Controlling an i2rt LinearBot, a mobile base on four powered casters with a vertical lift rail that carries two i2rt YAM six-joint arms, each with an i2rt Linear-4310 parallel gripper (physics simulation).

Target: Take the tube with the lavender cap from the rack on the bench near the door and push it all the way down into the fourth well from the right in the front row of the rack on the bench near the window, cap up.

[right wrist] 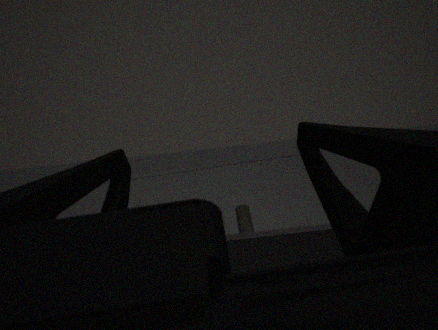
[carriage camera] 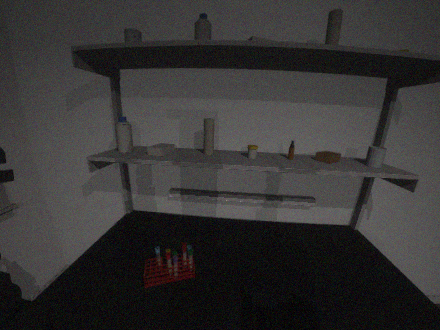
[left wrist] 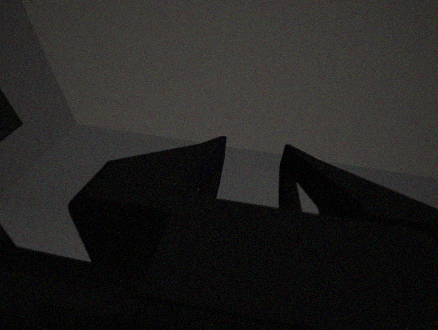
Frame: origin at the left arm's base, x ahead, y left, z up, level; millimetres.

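Seen in the pictures: left gripper, fingertip midpoint: [left wrist: 253, 151]; right gripper, fingertip midpoint: [right wrist: 212, 146].
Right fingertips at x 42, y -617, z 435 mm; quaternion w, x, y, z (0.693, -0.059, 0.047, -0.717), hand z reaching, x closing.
Note:
Offsets run from my right fingertips to a thing's top centre. "spot": to the spot under its first point. Level surfaces: height alone.
A red tube rack {dx +388, dy +542, dz -618 mm} [carriage camera: 161, 283] stands on the dark bench in the lower left of the carriage view, with several upright capped tubes. The tube with the lavender cap {spot: dx +364, dy +506, dz -558 mm} [carriage camera: 175, 258] appears near its front, close to a green-capped one; it is small and dim. My left gripper [left wrist: 253, 151] is partly open, with a narrow empty gap between its fingers, raised against a pale wall. My right gripper [right wrist: 212, 146] is wide open and empty, also facing a wall. Neither gripper shows in the carriage view, and no rack shows in either wrist view. I cannot identify a second rack.
Above the black bench {dz -675 mm} [carriage camera: 280, 260] run a middle shelf {dz -218 mm} [carriage camera: 230, 159] and a top shelf [carriage camera: 280, 57], both carrying bottles and containers. A ledge [carriage camera: 240, 196] runs low on the back wall. A pale cylinder {spot: dx +655, dy -80, dz +349 mm} [right wrist: 244, 220] stands beyond the right fingers. Dark unclear shapes sit at the carriage view's left edge.

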